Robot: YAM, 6 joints.
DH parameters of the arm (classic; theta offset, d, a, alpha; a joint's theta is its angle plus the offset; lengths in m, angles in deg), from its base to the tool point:
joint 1: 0 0.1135 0.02 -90
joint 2: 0 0 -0.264 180
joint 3: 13.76 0 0.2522 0
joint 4: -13.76 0 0.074 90
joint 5: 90 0 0 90
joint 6: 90 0.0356 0 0
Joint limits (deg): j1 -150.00..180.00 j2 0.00..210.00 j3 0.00..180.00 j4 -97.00..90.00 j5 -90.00..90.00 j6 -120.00..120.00
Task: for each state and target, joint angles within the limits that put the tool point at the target. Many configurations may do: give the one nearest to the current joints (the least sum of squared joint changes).
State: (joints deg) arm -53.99 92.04 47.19 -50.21 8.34 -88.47
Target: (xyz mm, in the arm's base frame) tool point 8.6 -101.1 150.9
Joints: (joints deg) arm -79.42 71.07 29.02 -78.82 16.51 -88.47
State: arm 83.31 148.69 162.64 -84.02 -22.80 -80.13
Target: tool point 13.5 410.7 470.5
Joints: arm 86.15 129.70 173.91 -78.37 -23.38 -80.13
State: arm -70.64 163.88 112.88 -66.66 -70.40 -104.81
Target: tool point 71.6 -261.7 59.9
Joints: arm -81.49 134.88 66.36 -88.66 -64.41 -104.81
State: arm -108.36 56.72 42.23 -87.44 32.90 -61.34
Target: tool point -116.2 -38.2 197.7
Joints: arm -150.00 65.24 37.19 -82.03 44.65 -61.34
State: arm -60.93 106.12 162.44 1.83 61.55 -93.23
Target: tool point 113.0 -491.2 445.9
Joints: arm -73.42 130.20 143.84 -4.25 63.42 -93.23
